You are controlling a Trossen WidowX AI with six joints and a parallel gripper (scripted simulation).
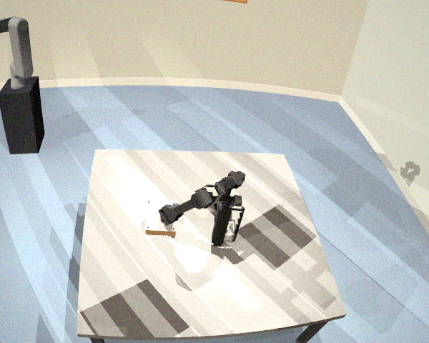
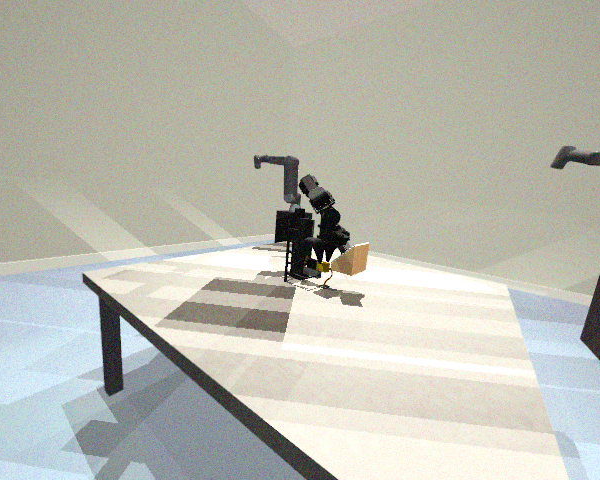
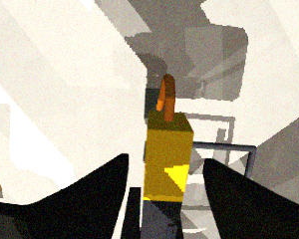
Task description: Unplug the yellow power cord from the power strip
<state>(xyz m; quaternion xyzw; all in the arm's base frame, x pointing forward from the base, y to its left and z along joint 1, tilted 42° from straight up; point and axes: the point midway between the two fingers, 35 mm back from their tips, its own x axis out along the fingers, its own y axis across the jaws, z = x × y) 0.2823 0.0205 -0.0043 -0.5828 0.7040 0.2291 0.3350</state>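
The yellow plug is 2 cm to the right of my gripper tip and 1 cm below it.
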